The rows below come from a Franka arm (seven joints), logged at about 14 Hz.
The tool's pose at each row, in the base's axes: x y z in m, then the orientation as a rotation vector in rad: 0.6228 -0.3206 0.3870 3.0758 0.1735 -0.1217; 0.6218 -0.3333 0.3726 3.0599 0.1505 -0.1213; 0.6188 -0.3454 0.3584 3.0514 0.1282 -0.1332; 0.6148 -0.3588 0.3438 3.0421 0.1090 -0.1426; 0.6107 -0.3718 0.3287 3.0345 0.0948 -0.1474; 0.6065 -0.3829 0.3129 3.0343 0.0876 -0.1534; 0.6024 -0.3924 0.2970 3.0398 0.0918 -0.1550; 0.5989 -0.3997 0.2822 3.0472 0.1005 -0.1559
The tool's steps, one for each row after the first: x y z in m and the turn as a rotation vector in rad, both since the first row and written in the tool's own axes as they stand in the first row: -0.0012 0.0117 0.0152 -0.0165 -0.0015 0.0150; -0.0043 0.0226 0.0303 -0.0244 -0.0104 0.0294; -0.0086 0.0346 0.0460 -0.0331 -0.0177 0.0419; -0.0128 0.0463 0.0621 -0.0404 -0.0218 0.0512; -0.0169 0.0559 0.0789 -0.0401 -0.0259 0.0559; -0.0207 0.0640 0.0956 -0.0345 -0.0264 0.0530; -0.0238 0.0701 0.1111 -0.0270 -0.0261 0.0471
